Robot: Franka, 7 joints.
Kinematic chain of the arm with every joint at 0, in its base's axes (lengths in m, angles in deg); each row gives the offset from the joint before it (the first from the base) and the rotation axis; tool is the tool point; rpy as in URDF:
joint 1: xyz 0 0 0.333 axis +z
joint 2: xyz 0 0 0 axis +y
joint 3: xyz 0 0 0.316 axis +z
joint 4: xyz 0.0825 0 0 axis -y
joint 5: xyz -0.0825 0 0.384 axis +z
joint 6: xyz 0 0 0 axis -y
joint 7: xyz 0.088 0 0 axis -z
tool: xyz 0 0 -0.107 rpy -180 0 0
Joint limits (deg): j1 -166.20..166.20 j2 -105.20..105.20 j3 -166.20..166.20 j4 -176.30..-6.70 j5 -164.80..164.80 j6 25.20..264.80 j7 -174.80..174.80
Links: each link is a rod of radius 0.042 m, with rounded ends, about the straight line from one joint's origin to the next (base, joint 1, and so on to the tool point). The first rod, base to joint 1, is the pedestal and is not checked.
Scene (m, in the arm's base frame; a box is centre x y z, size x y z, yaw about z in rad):
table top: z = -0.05
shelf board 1: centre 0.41 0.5 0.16 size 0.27 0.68 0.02 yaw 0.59
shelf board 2: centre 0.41 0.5 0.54 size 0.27 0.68 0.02 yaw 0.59
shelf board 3: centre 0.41 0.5 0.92 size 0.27 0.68 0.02 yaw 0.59
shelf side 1: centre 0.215 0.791 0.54 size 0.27 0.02 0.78 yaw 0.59
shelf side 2: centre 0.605 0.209 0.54 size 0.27 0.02 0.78 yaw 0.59
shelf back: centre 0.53 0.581 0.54 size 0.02 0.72 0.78 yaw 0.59
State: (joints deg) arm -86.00 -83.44 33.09 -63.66 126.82 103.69 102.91
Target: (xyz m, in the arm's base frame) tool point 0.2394 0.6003 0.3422
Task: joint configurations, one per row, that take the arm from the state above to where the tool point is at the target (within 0.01 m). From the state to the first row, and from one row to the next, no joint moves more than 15 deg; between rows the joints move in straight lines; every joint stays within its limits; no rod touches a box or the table.
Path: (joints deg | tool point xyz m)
1: -76.41 -86.43 27.84 -74.34 113.31 102.26 108.60 | 0.1810 0.5925 0.7949
2: -66.82 -89.43 22.59 -85.03 99.80 100.83 114.29 | 0.0953 0.5313 0.8236
3: -57.23 -92.42 17.34 -95.71 86.29 99.40 119.97 | 0.0196 0.4472 0.8407
4: -47.65 -95.41 12.09 -106.40 72.78 97.97 125.66 | -0.0369 0.3459 0.8417
5: -43.81 -97.86 25.72 -110.69 78.49 87.15 119.97 | 0.0386 0.4240 0.7399
6: -39.98 -100.31 39.35 -114.98 84.20 76.34 114.29 | 0.0830 0.4815 0.6128
7: -36.15 -102.75 52.98 -119.27 89.91 65.52 108.60 | 0.1006 0.5097 0.4756
8: -32.31 -105.20 66.61 -123.56 95.62 54.71 102.91 | 0.0986 0.5061 0.3422
9: -44.17 -105.20 66.17 -112.45 101.24 62.78 102.91 | 0.1652 0.5597 0.3452
10: -56.02 -105.20 65.74 -101.35 106.85 70.85 102.91 | 0.2395 0.6003 0.3422

